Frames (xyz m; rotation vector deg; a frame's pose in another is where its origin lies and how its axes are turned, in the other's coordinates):
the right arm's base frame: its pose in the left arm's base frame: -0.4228 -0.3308 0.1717 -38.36 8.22 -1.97
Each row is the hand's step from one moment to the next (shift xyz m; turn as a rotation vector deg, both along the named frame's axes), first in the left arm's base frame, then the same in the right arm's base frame.
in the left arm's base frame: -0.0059 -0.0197 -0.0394 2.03 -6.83 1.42
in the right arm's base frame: 0.0005 0.0091 -0.0435 2.37 -6.27 -2.82
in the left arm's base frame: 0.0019 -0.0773 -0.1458 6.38 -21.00 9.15
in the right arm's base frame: 0.0256 0.0299 -0.1603 6.84 -22.23 -4.93
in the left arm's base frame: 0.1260 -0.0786 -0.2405 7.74 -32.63 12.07
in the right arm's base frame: 0.1600 0.0858 -0.2166 8.74 -33.18 -9.64
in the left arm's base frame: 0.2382 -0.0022 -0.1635 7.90 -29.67 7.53
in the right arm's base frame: 0.2557 0.0963 -0.0938 9.22 -28.05 -11.31
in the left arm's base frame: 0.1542 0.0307 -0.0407 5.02 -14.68 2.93
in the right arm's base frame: 0.1551 0.0471 0.0095 5.76 -13.40 -6.05
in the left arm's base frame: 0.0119 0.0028 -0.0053 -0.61 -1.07 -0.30
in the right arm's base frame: 0.0122 0.0053 -0.0007 -0.48 -0.64 -0.98
